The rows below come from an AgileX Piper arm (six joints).
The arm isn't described. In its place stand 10 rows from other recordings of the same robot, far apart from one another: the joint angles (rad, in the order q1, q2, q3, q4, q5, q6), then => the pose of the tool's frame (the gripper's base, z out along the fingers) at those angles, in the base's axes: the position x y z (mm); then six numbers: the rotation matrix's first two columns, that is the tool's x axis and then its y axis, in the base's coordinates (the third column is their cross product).
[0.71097, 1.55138, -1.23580, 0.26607, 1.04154, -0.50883] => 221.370 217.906 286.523 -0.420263 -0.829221 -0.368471 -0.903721 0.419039 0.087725
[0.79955, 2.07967, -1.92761, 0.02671, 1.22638, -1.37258] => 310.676 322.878 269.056 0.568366 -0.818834 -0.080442 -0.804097 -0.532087 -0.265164
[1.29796, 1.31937, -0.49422, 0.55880, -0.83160, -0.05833] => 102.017 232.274 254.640 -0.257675 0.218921 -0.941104 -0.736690 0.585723 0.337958
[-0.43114, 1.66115, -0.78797, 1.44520, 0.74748, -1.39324] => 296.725 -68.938 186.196 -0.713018 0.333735 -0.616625 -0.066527 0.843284 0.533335
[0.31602, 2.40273, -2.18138, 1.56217, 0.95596, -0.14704] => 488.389 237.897 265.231 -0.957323 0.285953 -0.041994 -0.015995 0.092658 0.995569
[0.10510, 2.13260, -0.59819, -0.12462, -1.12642, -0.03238] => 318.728 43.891 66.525 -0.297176 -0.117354 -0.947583 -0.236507 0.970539 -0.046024
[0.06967, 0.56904, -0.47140, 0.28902, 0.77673, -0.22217] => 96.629 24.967 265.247 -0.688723 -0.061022 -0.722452 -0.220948 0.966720 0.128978
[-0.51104, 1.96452, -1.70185, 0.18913, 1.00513, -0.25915] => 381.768 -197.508 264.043 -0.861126 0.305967 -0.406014 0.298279 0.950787 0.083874
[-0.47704, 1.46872, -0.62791, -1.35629, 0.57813, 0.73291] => 204.992 -160.646 192.448 -0.954877 -0.030767 -0.295403 0.191914 0.695166 -0.692757
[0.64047, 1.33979, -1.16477, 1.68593, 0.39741, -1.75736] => 226.520 212.454 403.321 0.021380 -0.055167 -0.998248 -0.859994 0.508181 -0.046503
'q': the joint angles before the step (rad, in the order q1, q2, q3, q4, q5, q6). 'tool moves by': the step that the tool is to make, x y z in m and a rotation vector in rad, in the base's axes. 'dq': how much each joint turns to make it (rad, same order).
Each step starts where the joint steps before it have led.
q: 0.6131 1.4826 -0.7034 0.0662 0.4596 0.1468
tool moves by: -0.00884 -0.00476 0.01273 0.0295 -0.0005 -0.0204
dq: 0.0000 -0.0670 0.0115 0.0230 0.0380 0.0094
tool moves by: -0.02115 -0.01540 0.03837 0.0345 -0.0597 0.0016
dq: 0.0000 -0.1841 0.0006 -0.0234 0.1143 0.0203
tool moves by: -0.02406 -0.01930 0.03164 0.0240 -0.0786 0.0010
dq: 0.0000 -0.1799 0.0028 -0.0406 0.0985 0.0207
